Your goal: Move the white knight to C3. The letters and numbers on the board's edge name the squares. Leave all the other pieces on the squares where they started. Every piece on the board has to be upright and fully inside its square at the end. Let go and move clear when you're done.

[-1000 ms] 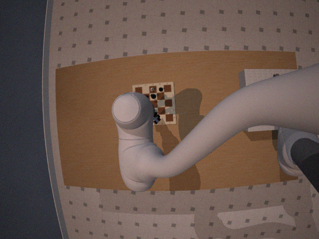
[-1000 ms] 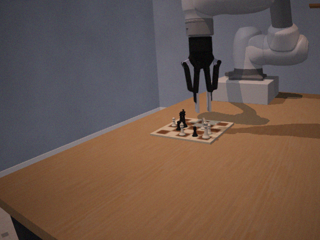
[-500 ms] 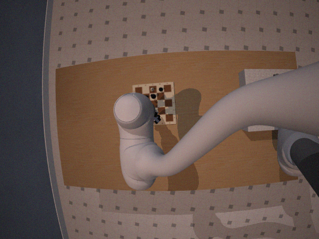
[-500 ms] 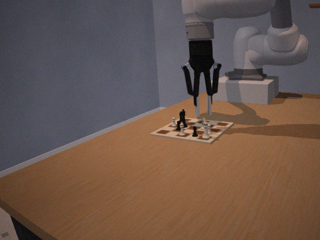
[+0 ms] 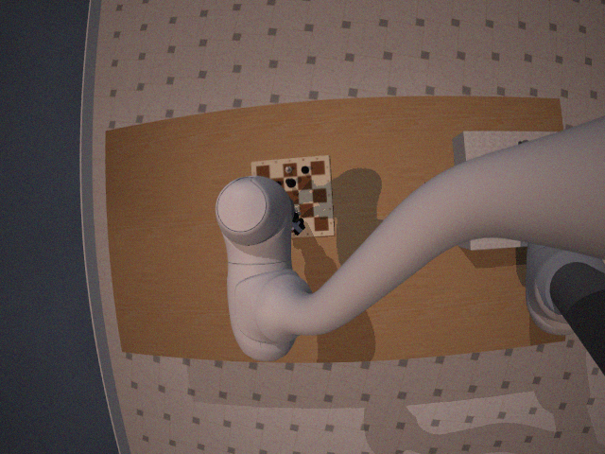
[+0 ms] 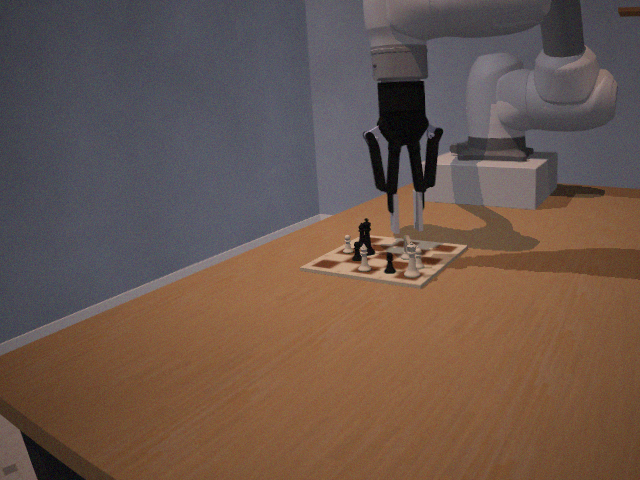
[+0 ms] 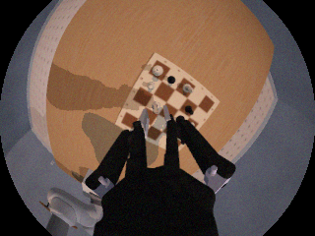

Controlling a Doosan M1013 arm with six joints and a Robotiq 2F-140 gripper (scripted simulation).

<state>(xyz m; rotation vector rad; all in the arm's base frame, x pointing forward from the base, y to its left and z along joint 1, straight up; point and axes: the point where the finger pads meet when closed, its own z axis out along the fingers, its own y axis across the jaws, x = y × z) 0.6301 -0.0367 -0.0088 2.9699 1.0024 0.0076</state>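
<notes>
My hand is 8 cm to the left of the tall black piece and 5 cm above it. Also, from my hand: white piece 8 cm ahead, 6 cm below, 5 cm to the right; chessboard 8 cm below, 4 cm to the right.
</notes>
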